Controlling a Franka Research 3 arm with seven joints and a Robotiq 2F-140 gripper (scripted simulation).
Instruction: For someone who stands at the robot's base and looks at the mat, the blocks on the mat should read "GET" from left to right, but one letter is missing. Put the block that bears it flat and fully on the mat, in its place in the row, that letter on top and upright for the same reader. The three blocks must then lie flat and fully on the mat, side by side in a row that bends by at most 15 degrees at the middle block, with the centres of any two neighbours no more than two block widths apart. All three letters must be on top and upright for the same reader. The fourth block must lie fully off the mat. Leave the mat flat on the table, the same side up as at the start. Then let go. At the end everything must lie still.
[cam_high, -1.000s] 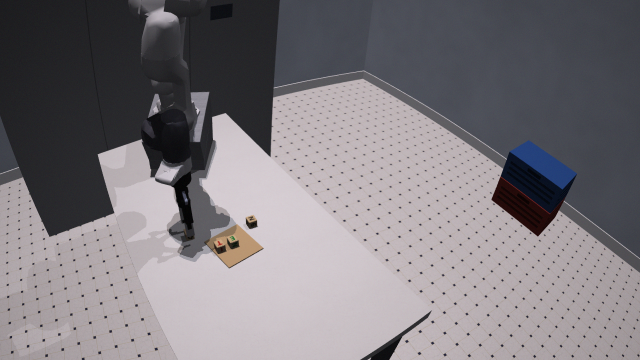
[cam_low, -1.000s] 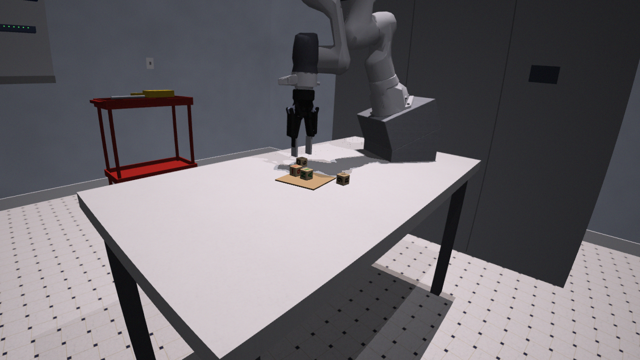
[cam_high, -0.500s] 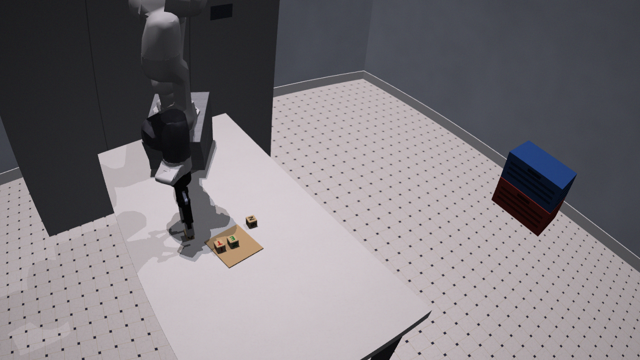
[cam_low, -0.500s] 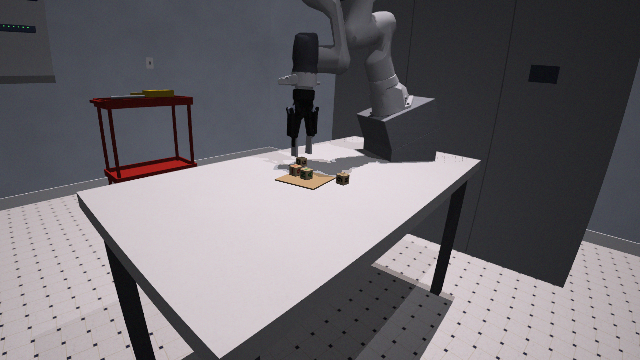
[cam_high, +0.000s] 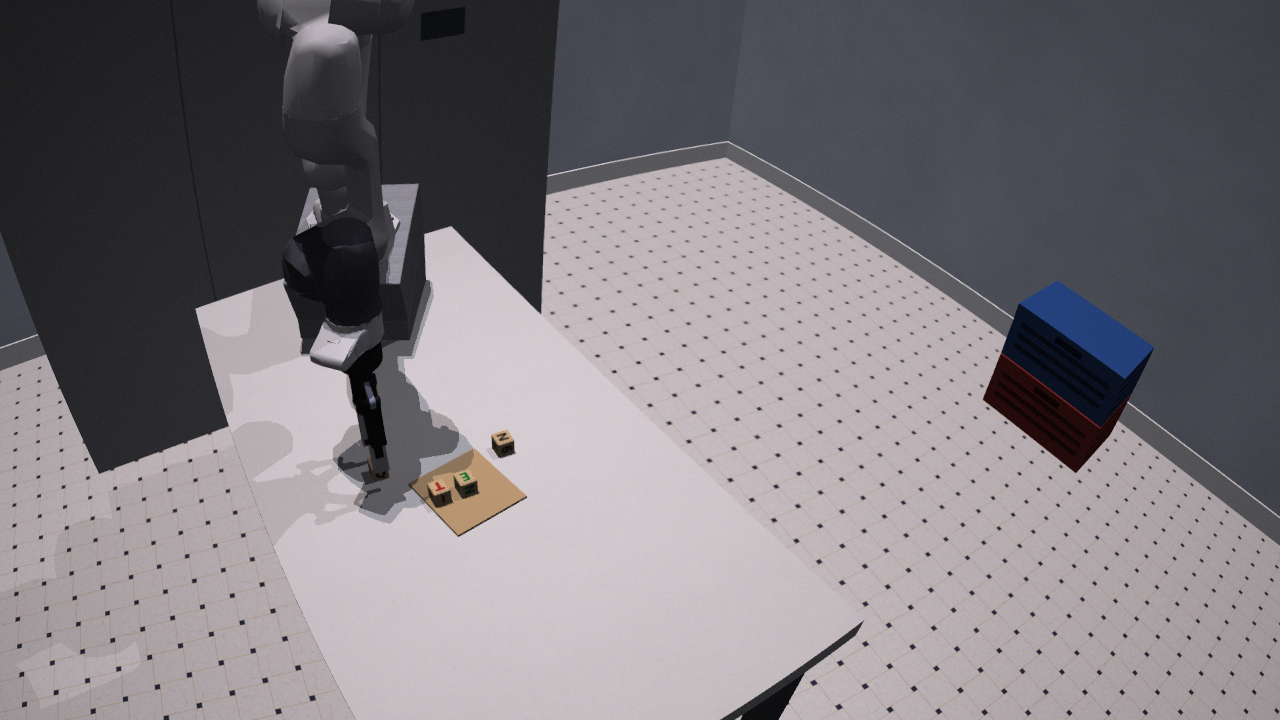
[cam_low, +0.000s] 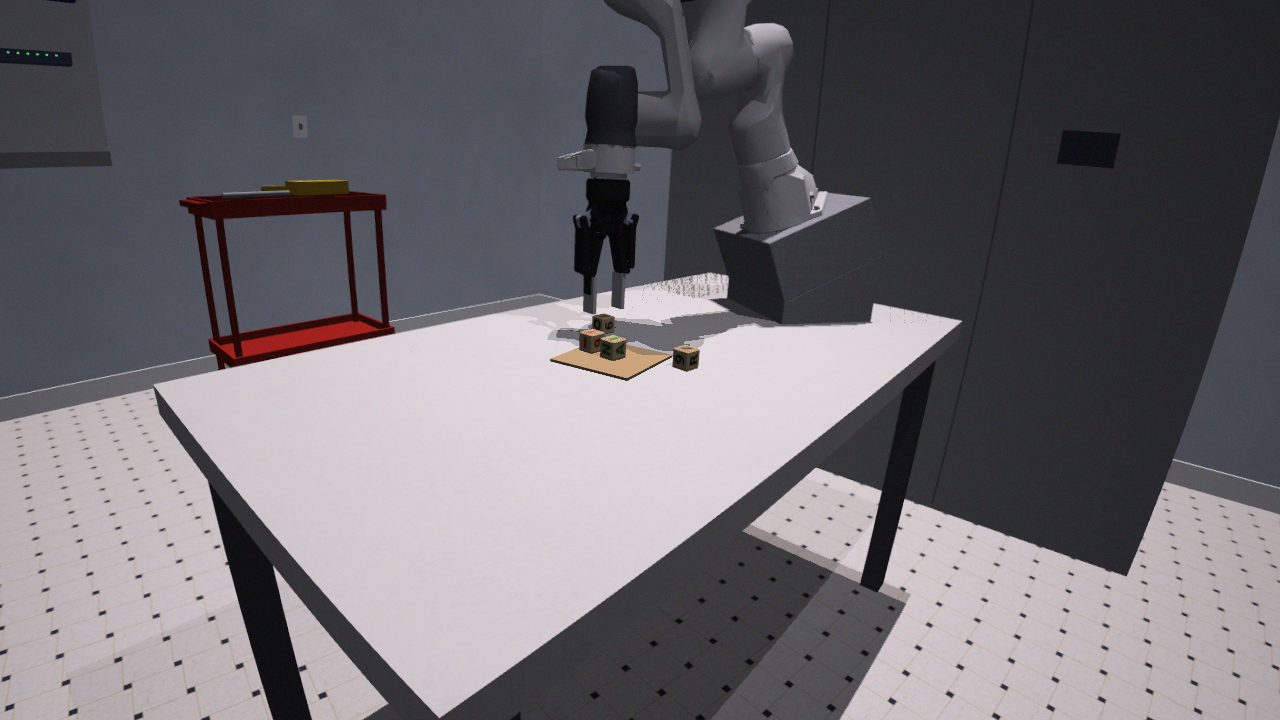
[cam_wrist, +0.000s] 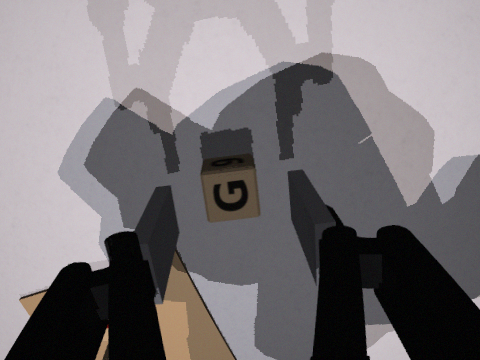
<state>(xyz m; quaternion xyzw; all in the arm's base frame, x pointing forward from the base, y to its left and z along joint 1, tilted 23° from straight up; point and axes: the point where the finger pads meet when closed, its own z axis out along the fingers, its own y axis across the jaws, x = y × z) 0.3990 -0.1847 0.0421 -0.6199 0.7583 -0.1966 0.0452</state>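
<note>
Now: the G block 6 cm below my hand. Also, from my hand: mat: 12 cm ahead, 10 cm to the left, 7 cm below; E block: 12 cm ahead, 10 cm to the left, 5 cm below; T block: 11 cm ahead, 5 cm to the left, 5 cm below.
</note>
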